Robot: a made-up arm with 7 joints. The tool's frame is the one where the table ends. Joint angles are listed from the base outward.
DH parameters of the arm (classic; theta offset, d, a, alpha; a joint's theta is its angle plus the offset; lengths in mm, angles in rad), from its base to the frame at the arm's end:
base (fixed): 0 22 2 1.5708
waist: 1.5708 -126 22 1.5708
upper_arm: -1.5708 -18 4 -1.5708
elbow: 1.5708 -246 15 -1.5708
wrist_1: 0 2 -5 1.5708
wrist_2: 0 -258 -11 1.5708
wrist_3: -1.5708 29 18 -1.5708
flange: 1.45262 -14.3 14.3 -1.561
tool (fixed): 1.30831 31.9 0 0
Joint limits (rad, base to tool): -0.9..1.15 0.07..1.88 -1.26..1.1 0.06..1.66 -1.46..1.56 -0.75..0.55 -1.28..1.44
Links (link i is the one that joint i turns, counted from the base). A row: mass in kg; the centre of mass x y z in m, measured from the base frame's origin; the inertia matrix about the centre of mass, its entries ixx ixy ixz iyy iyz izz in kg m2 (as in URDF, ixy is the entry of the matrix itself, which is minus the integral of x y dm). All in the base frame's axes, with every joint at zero. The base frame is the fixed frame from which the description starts. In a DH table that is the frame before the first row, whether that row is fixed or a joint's. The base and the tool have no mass.
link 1: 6.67; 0.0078 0.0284 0.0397; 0.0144 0 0 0.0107 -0.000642 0.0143
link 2: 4.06; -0.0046 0.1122 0.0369; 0.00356 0 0 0.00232 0 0.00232
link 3: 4.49; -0.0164 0.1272 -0.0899; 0.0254 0 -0.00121 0.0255 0 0.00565
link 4: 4.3; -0.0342 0.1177 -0.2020; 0.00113 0 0 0.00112 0 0.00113
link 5: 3.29; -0.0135 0.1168 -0.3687; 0.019 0 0.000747 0.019 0 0.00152
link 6: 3.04; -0.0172 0.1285 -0.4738; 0.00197 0 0 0.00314 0 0.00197
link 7: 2.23; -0.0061 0.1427 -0.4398; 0.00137 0 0 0.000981 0 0.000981
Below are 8 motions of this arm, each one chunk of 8 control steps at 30 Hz.
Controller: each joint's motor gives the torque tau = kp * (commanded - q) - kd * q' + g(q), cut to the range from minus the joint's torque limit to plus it. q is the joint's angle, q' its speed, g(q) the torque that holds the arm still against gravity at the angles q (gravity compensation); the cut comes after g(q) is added. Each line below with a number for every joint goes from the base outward.
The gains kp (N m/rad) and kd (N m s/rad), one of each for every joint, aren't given. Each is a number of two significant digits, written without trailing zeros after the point. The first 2 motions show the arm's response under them.
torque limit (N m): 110 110 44 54 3.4 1.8 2.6
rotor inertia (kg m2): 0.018 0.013 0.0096 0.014 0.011 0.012 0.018
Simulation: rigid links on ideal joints. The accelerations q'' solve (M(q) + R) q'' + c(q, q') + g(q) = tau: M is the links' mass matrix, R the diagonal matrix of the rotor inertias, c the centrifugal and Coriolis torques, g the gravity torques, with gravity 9.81 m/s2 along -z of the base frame. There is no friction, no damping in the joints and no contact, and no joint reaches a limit. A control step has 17 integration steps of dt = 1/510 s. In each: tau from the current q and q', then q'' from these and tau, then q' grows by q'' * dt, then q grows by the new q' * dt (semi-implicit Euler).
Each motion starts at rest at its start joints. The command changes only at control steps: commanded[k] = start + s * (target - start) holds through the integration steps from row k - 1 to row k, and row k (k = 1, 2, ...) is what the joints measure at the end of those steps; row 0 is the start. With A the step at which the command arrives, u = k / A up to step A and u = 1 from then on. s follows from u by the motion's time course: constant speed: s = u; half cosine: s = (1 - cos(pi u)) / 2; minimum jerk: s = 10 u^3 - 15 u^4 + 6 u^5; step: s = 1 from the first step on.
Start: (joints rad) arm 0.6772 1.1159 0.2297 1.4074 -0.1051 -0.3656 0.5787
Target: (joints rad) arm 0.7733 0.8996 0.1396 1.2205 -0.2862 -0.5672 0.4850
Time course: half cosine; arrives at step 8
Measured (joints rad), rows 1 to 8:
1: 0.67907 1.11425 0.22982 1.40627 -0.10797 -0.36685 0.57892
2: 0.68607 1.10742 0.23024 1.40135 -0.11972 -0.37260 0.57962
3: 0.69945 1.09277 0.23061 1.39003 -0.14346 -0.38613 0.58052
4: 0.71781 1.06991 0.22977 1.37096 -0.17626 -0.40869 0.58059
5: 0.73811 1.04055 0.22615 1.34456 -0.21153 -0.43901 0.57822
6: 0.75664 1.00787 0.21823 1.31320 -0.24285 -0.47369 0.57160
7: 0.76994 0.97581 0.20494 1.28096 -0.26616 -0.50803 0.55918
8: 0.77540 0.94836 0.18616 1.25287 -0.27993 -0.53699 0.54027
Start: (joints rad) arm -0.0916 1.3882 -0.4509 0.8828 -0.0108 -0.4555 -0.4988
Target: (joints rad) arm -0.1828 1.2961 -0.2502 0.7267 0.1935 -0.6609 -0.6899
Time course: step
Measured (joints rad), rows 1 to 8:
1: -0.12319 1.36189 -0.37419 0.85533 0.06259 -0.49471 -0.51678
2: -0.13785 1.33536 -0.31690 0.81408 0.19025 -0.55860 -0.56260
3: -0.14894 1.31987 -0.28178 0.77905 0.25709 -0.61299 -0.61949
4: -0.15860 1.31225 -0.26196 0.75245 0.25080 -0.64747 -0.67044
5: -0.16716 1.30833 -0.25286 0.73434 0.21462 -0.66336 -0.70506
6: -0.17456 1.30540 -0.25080 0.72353 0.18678 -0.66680 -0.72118
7: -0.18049 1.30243 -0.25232 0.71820 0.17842 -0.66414 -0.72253
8: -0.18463 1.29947 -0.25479 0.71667 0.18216 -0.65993 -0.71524
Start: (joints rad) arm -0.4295 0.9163 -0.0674 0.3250 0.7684 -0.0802 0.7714
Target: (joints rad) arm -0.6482 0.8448 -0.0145 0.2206 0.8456 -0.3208 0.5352
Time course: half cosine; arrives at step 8
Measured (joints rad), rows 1 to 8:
1: -0.43036 0.91602 -0.06626 0.32518 0.76847 -0.08142 0.77039
2: -0.43419 0.91473 -0.06242 0.32528 0.76954 -0.08747 0.76524
3: -0.44334 0.91159 -0.05571 0.32401 0.77355 -0.10267 0.75177
4: -0.45951 0.90590 -0.04700 0.31969 0.78213 -0.12926 0.72697
5: -0.48315 0.89742 -0.03778 0.31096 0.79558 -0.16625 0.69050
6: -0.51317 0.88644 -0.02965 0.29731 0.81254 -0.20957 0.64519
7: -0.54711 0.87387 -0.02388 0.27937 0.83031 -0.25314 0.59669
8: -0.58147 0.86114 -0.02116 0.25881 0.84561 -0.29027 0.55255

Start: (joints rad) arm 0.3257 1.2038 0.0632 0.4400 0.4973 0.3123 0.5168
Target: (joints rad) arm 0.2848 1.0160 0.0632 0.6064 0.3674 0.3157 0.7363
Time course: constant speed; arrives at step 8
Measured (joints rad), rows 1 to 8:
1: 0.32355 1.20109 0.06854 0.44366 0.49431 0.31280 0.52291
2: 0.32073 1.19374 0.07494 0.45243 0.48642 0.31314 0.54098
3: 0.31769 1.18126 0.07972 0.46619 0.47275 0.31307 0.56989
4: 0.31446 1.16400 0.08187 0.48394 0.45423 0.31274 0.60502
5: 0.31094 1.14283 0.08144 0.50432 0.43302 0.31248 0.64116
6: 0.30697 1.11886 0.07898 0.52608 0.41131 0.31258 0.67443
7: 0.30249 1.09316 0.07525 0.54828 0.39051 0.31312 0.70300
8: 0.29747 1.06663 0.07101 0.57034 0.37108 0.31402 0.72694

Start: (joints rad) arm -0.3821 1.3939 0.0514 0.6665 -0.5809 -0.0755 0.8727
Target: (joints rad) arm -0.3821 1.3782 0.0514 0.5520 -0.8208 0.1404 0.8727
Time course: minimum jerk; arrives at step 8
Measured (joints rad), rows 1 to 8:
1: -0.38197 1.39386 0.05152 0.66626 -0.58224 -0.07520 0.87278
2: -0.38121 1.39364 0.05224 0.66452 -0.59159 -0.07277 0.87338
3: -0.37958 1.39311 0.05394 0.65913 -0.61822 -0.06426 0.87516
4: -0.37750 1.39220 0.05624 0.64832 -0.66540 -0.04516 0.87854
5: -0.37591 1.39084 0.05813 0.63184 -0.72582 -0.01331 0.88311
6: -0.37574 1.38893 0.05851 0.61131 -0.78450 0.02893 0.88736
7: -0.37744 1.38645 0.05686 0.58984 -0.82641 0.07462 0.88902
8: -0.38056 1.38353 0.05363 0.57086 -0.84422 0.11494 0.88634

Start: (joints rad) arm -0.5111 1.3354 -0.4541 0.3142 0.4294 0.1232 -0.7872
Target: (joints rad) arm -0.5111 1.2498 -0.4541 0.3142 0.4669 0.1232 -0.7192
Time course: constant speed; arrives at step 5
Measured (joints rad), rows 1 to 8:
1: -0.51037 1.33341 -0.45202 0.31274 0.43447 0.12275 -0.78480
2: -0.50940 1.32806 -0.44925 0.31015 0.44688 0.12226 -0.77770
3: -0.50868 1.31916 -0.44702 0.30748 0.46096 0.12225 -0.76584
4: -0.50841 1.30701 -0.44587 0.30551 0.47157 0.12275 -0.75052
5: -0.50859 1.29211 -0.44590 0.30458 0.47772 0.12350 -0.73362
6: -0.50984 1.27702 -0.44892 0.30619 0.47621 0.12470 -0.71939
7: -0.51147 1.26384 -0.45325 0.30986 0.46709 0.12581 -0.71141
8: -0.51282 1.25337 -0.45732 0.31425 0.45743 0.12614 -0.71013

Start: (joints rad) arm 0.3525 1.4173 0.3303 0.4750 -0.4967 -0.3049 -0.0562
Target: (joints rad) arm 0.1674 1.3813 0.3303 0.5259 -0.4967 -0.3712 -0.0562
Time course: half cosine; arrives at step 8
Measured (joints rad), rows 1 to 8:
1: 0.35035 1.41723 0.33107 0.47550 -0.49605 -0.30515 -0.05599
2: 0.34255 1.41685 0.33322 0.47752 -0.49392 -0.30650 -0.05501
3: 0.32748 1.41573 0.33610 0.48181 -0.49076 -0.31007 -0.05282
4: 0.30554 1.41343 0.33876 0.48857 -0.48802 -0.31664 -0.04949
5: 0.27879 1.40970 0.34023 0.49729 -0.48703 -0.32620 -0.04573
6: 0.25042 1.40462 0.33980 0.50685 -0.48841 -0.33790 -0.04269
7: 0.22412 1.39857 0.33719 0.51568 -0.49197 -0.35021 -0.04160
8: 0.20345 1.39220 0.33258 0.52217 -0.49700 -0.36128 -0.04339

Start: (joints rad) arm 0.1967 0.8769 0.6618 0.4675 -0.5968 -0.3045 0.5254
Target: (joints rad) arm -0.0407 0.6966 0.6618 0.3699 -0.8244 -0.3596 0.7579
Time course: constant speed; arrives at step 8
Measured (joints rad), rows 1 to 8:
1: 0.19296 0.87424 0.66532 0.47046 -0.60505 -0.30575 0.53102
2: 0.18389 0.86780 0.66951 0.47350 -0.62576 -0.30971 0.54835
3: 0.16953 0.85717 0.67251 0.47384 -0.65533 -0.31586 0.57769
4: 0.15038 0.84228 0.67366 0.47003 -0.68821 -0.32305 0.61557
5: 0.12718 0.82350 0.67302 0.46177 -0.72101 -0.33039 0.65699
6: 0.10071 0.80147 0.67100 0.44952 -0.75299 -0.33742 0.69726
7: 0.07176 0.77704 0.66810 0.43421 -0.78477 -0.34400 0.73318
8: 0.04100 0.75103 0.66481 0.41688 -0.81689 -0.35013 0.76341

